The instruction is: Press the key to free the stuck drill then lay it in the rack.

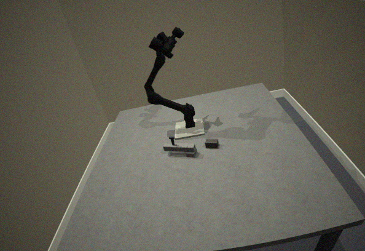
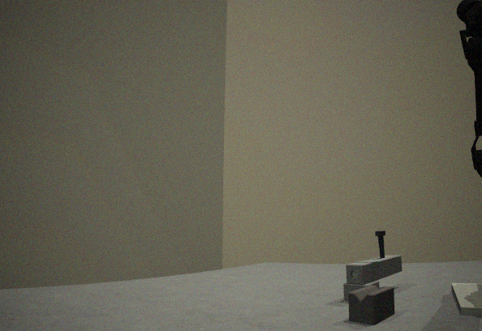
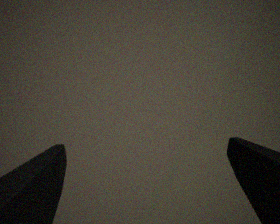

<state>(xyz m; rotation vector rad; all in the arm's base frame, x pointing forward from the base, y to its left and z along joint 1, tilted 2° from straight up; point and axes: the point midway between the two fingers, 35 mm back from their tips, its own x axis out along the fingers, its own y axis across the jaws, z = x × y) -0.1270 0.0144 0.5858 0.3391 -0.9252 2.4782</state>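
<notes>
My gripper tip is now 44 cm short of the small dark key, 12 cm to the left of it and 51 cm above it. The rest, counted from my gripper tip: grey fixture: 45 cm ahead, 9 cm to the right, 56 cm below; then dark rack: 43 cm ahead, 9 cm to the left, 58 cm below; then drill: 46 cm ahead, 7 cm to the right, 55 cm below.
</notes>
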